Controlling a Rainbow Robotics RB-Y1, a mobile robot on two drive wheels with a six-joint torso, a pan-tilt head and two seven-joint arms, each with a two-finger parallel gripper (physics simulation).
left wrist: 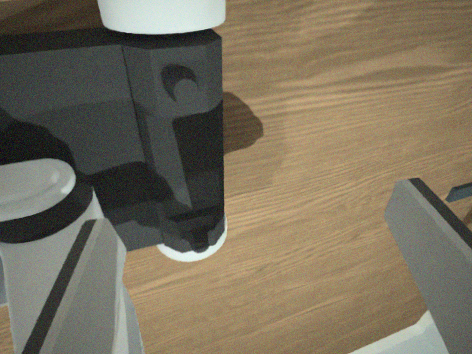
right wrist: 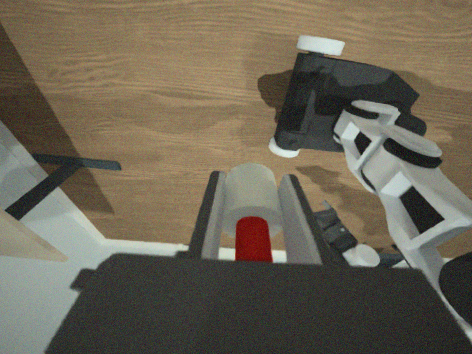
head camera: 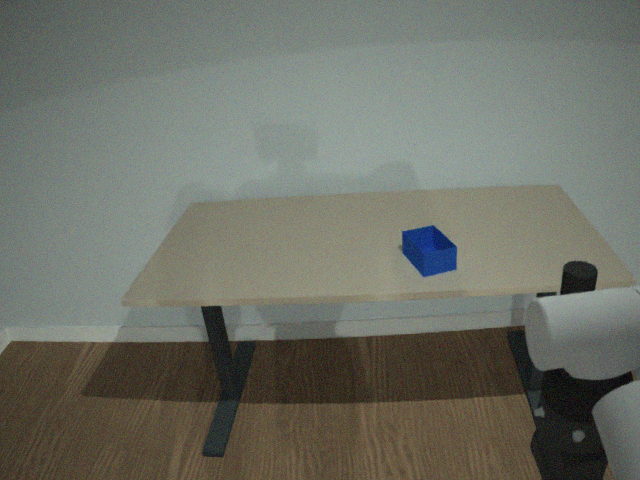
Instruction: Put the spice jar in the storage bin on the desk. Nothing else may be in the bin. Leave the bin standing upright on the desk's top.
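Frame: origin at the robot's base, x ahead, y left, z up, level; centimetres.
Seen in the pictures: left gripper, fingertip midpoint: [left wrist: 253, 216] [right wrist: 312, 203]; right gripper, fingertip midpoint: [right wrist: 252, 182].
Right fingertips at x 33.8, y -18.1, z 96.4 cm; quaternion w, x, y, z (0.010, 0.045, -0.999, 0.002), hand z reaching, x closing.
Offsets run from my right fingertips to a thing's top centre. "*": to the spot under its first point. Level surfaces: height alone.
The blue storage bin @[dx +105.9, dy +6.7, dz -16.8 cm] [head camera: 439, 261] stands upright on the desk @[dz -24.3 cm] [head camera: 289, 248], right of its middle in the head view. The part of its inside that shows holds no object; its near floor is hidden by the walls. My right gripper [right wrist: 252, 182] is shut on the spice jar @[dx -0.1, dy +1.4, dz +4.8 cm] [right wrist: 250, 195], a pale cylinder with a red part, in the right wrist view. The jar is between the two fingers, above the floor and away from the bin. My left gripper [left wrist: 253, 216] is open, its fingers wide apart with floor showing between them.
My right arm [head camera: 584, 333] covers the desk's front right area in the head view. A dark desk leg @[* dx +122.5, dy +84.7, dz -67.3 cm] [head camera: 217, 346] [right wrist: 42, 190] stands on the wooden floor. A wall is behind the desk. My dark wheeled base [left wrist: 165, 125] [right wrist: 320, 100] shows below both wrists.
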